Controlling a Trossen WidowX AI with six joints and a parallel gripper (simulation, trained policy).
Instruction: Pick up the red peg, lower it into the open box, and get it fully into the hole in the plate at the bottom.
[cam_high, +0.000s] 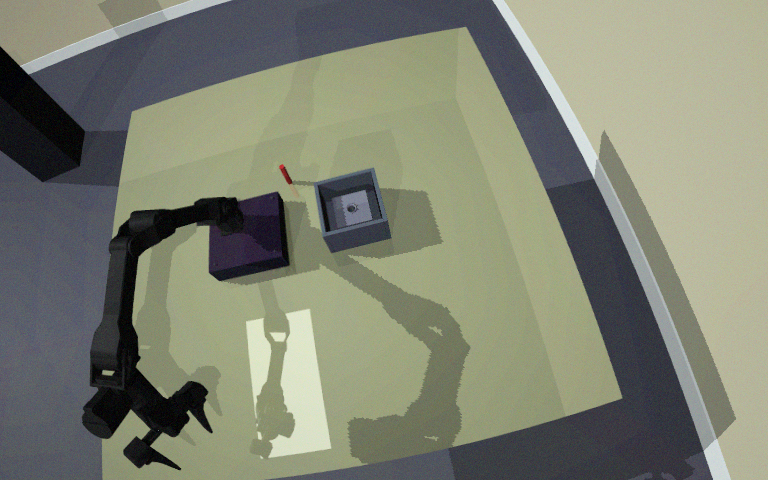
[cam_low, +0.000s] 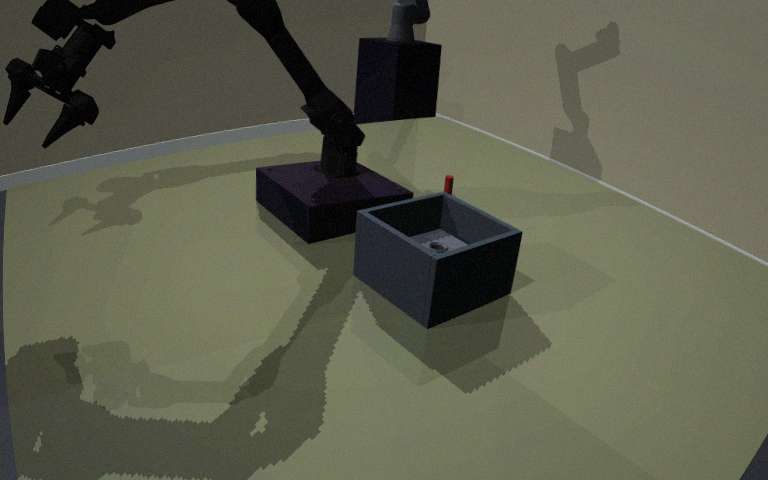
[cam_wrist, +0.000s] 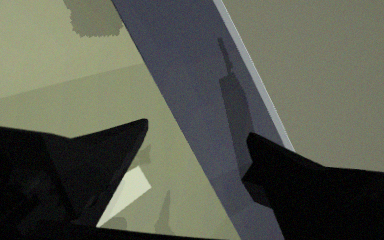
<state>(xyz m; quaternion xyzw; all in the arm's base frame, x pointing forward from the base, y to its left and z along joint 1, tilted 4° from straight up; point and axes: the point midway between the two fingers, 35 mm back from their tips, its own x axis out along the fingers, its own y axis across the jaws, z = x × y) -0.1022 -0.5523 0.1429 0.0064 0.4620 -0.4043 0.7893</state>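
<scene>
Right now my gripper tip is 68 cm to the right of the red peg, 26 cm short of it and 17 cm above it. Also, from my gripper tip: grey-blue box: 50 cm to the left, 42 cm ahead, 18 cm below; plate: 50 cm to the left, 42 cm ahead, 16 cm below.
</scene>
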